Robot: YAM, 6 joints.
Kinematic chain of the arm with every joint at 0, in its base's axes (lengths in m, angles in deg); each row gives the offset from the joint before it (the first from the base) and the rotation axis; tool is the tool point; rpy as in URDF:
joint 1: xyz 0 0 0.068 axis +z
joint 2: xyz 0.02 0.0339 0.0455 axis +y
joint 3: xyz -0.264 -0.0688 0 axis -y
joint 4: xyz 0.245 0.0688 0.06 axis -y
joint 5: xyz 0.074 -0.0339 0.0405 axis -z
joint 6: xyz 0.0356 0 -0.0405 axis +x
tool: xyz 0 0 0 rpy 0 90 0
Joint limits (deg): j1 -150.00..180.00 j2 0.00..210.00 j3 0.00..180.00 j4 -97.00..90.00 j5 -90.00..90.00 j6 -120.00..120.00
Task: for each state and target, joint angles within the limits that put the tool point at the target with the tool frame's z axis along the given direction. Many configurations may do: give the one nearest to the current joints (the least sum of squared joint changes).
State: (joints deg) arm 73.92 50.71 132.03 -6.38 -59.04 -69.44
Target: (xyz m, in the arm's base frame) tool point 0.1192 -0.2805 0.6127 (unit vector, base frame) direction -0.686 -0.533 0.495
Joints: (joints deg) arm 118.78 43.59 145.04 4.02 -59.09 -69.44
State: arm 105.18 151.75 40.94 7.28 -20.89 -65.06
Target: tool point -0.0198 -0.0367 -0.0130 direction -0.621 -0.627 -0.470
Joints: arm 99.13 178.84 0.13 40.79 -45.46 -65.06
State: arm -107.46 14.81 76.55 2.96 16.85 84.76
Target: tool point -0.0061 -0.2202 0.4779 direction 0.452 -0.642 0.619
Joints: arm -96.42 63.22 61.59 48.13 -31.40 84.76
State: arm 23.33 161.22 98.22 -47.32 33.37 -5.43
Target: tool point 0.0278 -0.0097 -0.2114 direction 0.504 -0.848 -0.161
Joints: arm 64.34 204.38 59.24 -18.44 55.27 -5.43
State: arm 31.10 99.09 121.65 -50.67 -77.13 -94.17
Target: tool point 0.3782 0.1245 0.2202 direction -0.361 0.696 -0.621
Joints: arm 14.31 125.20 107.86 -88.63 -49.77 -94.17
